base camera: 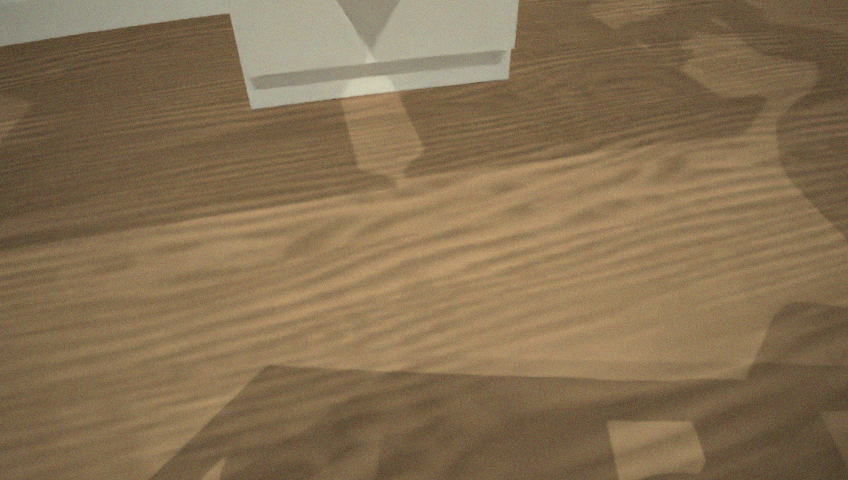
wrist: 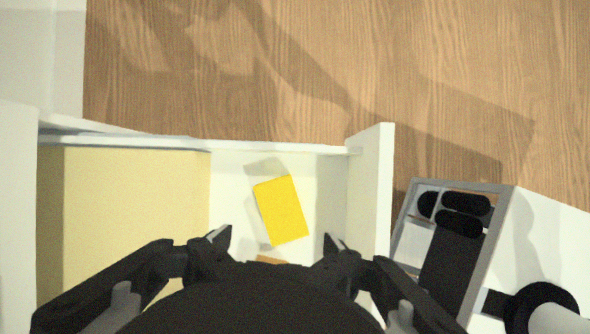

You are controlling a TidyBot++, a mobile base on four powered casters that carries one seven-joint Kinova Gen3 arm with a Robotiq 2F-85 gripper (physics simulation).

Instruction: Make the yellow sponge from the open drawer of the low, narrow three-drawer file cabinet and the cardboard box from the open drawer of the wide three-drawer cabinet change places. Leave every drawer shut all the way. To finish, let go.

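Note:
The yellow sponge (wrist: 281, 210) lies flat and slightly turned on the floor of an open white drawer (wrist: 367, 185) in the wrist view. A small strip of the cardboard box (wrist: 272, 259) shows in the same drawer, just beyond the sponge's lower end; my gripper hides the rest. My gripper (wrist: 278, 239) is open and empty, above the drawer, with its fingertips apart on either side of the sponge's lower part in the view. In the base camera, the lower front of a white cabinet (base camera: 380, 71) shows; its open drawer does not show there.
A large pale yellow block (wrist: 135, 215) fills the drawer's left part. The drawer's front panel stands close to the grey-framed mobile base (wrist: 500, 220) at right. Another white cabinet's lower edge (base camera: 107, 17) shows at upper left. White furniture (wrist: 40, 55) stands at the wrist view's upper left.

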